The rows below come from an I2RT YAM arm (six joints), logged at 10 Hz.
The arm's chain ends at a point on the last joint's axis. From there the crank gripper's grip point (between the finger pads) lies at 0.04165 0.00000 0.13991 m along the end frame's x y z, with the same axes.
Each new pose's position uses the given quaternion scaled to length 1; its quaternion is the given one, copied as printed.
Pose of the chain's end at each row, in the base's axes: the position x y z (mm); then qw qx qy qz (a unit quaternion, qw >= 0):
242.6 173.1 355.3 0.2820 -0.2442 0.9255 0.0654
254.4 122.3 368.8 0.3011 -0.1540 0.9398 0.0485
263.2 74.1 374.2 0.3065 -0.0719 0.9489 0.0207
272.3 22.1 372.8 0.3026 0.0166 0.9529 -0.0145
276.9 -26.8 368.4 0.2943 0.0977 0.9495 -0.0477
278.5 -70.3 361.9 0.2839 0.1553 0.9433 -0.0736
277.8 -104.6 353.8 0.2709 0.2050 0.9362 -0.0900
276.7 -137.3 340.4 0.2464 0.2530 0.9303 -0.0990
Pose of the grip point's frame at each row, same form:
281.1 192.0 215.8 0.2820 -0.2442 0.9255 0.0654
299.4 137.2 230.7 0.3011 -0.1540 0.9398 0.0485
310.8 80.6 236.3 0.3065 -0.0719 0.9489 0.0207
318.9 17.8 234.5 0.3026 0.0166 0.9529 -0.0145
320.1 -41.0 229.7 0.2943 0.0977 0.9495 -0.0477
317.3 -91.6 222.8 0.2839 0.1553 0.9433 -0.0736
311.6 -129.8 214.0 0.2709 0.2050 0.9362 -0.0900
302.6 -162.9 199.0 0.2464 0.2530 0.9303 -0.0990

